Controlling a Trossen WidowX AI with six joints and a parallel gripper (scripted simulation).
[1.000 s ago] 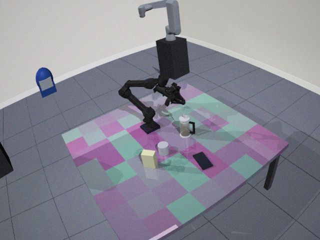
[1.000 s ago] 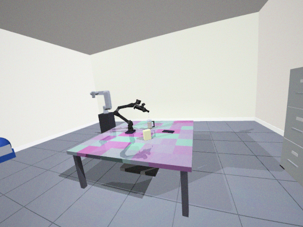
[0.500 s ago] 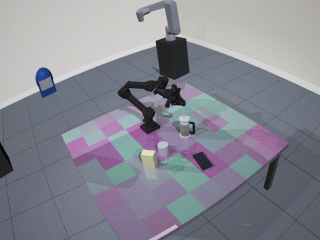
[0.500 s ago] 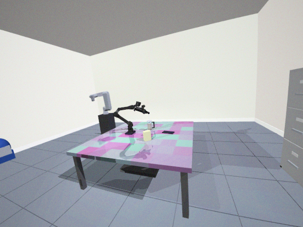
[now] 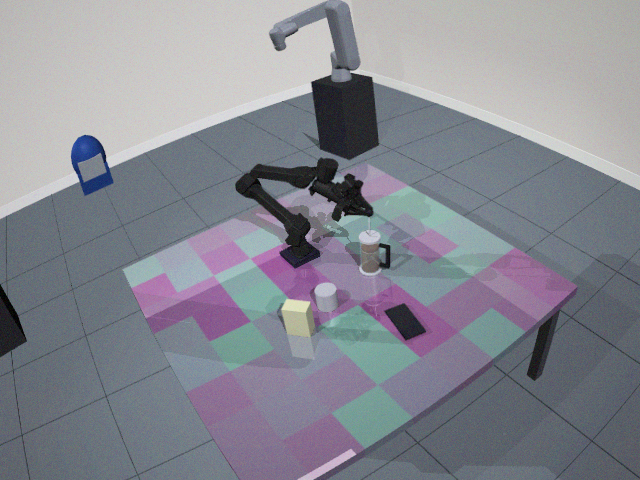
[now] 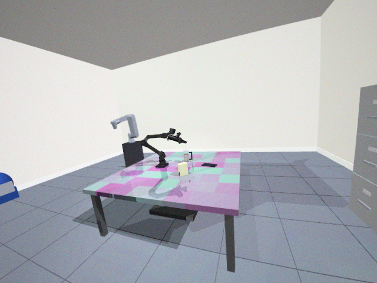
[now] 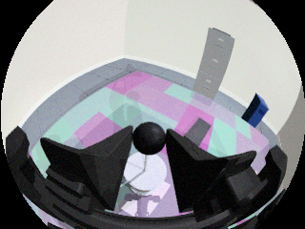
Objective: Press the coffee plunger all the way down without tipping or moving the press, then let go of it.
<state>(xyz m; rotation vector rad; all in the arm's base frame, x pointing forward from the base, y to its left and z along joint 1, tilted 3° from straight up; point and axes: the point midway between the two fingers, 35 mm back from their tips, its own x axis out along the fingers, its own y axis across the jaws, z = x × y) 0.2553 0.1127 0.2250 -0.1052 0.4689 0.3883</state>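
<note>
The glass coffee press is 130 mm below my gripper tip. From my gripper tip the other things lie so: pale yellow box 40 mm ahead, 380 mm to the right, 190 mm below.
</note>
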